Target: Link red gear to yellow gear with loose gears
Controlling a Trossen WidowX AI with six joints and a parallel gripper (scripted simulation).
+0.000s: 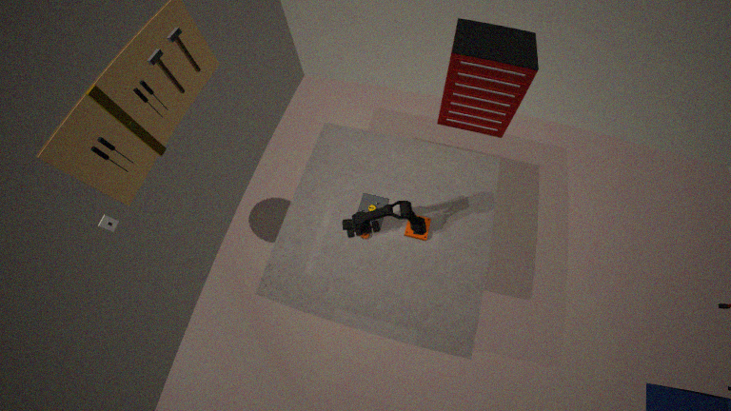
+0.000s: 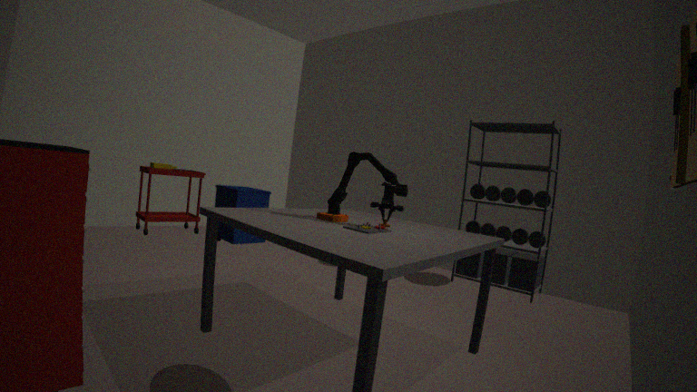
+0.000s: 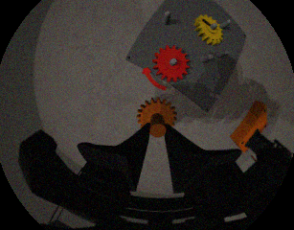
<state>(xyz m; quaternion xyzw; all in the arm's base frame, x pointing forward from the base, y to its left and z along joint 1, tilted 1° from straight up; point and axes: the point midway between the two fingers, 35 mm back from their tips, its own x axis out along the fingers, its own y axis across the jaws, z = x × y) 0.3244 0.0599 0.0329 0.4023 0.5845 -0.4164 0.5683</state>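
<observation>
My gripper tip is now 170 mm to the left of the yellow gear, 20 mm past it and 20 mm above it. Also, from my gripper tip: orange gear (10 mm below); red arrow (50 mm to the right, 30 mm below, 30 mm ahead).
</observation>
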